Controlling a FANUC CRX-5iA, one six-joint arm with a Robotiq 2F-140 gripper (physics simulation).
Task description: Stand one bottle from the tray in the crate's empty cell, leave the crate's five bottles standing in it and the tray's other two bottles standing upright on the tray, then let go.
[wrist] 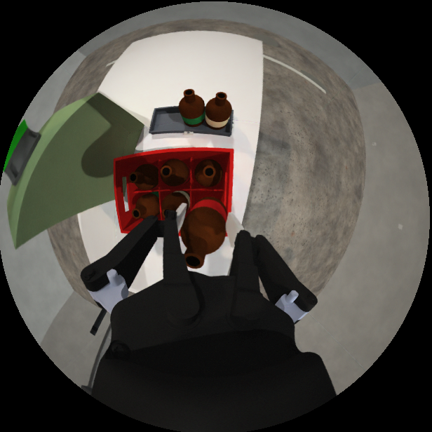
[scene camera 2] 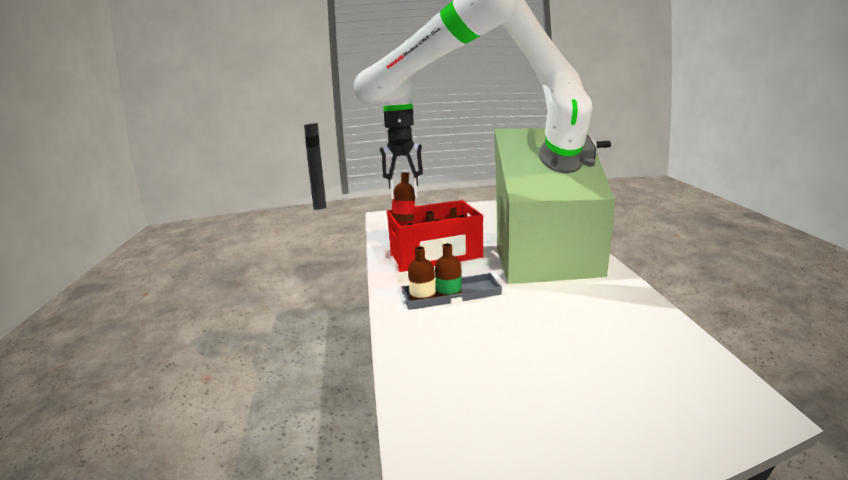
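Where they show: gripper, between the fingertips: [scene camera 2: 404,197]; arm's base, origin of its link: [scene camera 2: 561,157].
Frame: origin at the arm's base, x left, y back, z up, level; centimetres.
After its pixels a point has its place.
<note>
My gripper [scene camera 2: 404,189] {x -9.4, y -50.4, z -12.6 cm} [wrist: 206,215] is shut on a brown bottle with a red label [scene camera 2: 404,199] {x -8.1, y -50.4, z -13.0 cm} [wrist: 204,231]. The bottle is upright, its lower end inside the corner cell of the red crate [scene camera 2: 401,242] {x 3.3, y -52.5, z -23.2 cm} [wrist: 175,152], its red label about level with the crate's rim in the scene view. Its base is hidden by the crate wall. Several brown bottles stand in the crate's other cells. On the grey tray [scene camera 2: 487,287] {x 14.9, y -28.5, z -35.2 cm} [wrist: 162,121] stand two upright bottles, one with a cream label [scene camera 2: 421,278] {x 20.9, y -48.0, z -27.1 cm} [wrist: 218,111] and one with a green label [scene camera 2: 448,273] {x 20.5, y -40.6, z -26.5 cm} [wrist: 192,109].
The crate and tray are on a white table [scene camera 2: 505,368] {x 53.3, y -32.3, z -35.7 cm} [wrist: 200,55], near its left edge in the scene view. A green block [scene camera 2: 556,237] {x 15.0, y -7.1, z -21.2 cm} [wrist: 55,185] beside the crate bears the arm's base. A dark post [scene camera 2: 315,172] shows beyond the table's left side.
</note>
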